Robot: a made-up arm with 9 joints.
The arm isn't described. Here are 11 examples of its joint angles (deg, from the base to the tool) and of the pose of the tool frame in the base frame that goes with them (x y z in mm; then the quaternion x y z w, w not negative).
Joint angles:
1: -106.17 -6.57 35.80 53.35 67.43 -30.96 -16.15 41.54 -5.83
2: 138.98 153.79 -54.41 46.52 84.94 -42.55 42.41 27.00 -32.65
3: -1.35 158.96 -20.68 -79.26 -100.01 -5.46 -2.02 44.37 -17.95
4: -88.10 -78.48 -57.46 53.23 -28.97 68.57 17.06 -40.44 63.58
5: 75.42 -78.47 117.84 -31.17 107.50 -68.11 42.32 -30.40 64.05
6: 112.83 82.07 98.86 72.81 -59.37 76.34 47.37 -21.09 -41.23
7: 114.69 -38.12 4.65 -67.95 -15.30 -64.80 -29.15 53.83 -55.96
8: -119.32 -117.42 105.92 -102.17 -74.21 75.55 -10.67 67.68 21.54
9: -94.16 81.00 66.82 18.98 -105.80 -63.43 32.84 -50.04 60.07
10: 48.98 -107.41 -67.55 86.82 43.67 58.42 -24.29 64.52 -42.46
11: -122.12 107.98 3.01 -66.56 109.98 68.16 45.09 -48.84 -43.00
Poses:
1: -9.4 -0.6 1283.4 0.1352 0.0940 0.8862 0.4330
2: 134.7 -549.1 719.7 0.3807 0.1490 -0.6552 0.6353
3: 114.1 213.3 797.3 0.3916 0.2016 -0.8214 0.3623
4: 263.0 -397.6 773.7 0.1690 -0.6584 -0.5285 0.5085
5: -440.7 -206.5 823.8 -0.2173 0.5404 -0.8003 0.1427
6: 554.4 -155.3 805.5 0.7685 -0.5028 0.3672 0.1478
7: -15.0 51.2 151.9 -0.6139 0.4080 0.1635 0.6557
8: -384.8 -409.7 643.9 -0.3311 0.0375 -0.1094 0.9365
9: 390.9 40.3 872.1 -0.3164 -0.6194 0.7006 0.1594
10: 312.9 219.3 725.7 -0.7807 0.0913 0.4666 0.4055
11: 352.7 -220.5 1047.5 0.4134 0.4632 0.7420 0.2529
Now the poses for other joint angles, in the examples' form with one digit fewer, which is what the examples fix.
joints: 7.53 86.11 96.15 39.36 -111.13 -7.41 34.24 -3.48 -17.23
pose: 497 -124 527 -0.452 0.826 0.315 0.124
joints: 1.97 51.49 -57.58 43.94 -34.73 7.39 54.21 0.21 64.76
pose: -241 62 800 0.123 0.451 -0.074 0.881
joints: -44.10 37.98 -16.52 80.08 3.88 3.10 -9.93 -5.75 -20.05
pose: -11 98 981 0.694 0.251 0.004 0.675
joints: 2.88 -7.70 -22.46 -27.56 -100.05 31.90 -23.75 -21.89 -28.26
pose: -82 330 794 -0.939 0.140 0.257 0.182
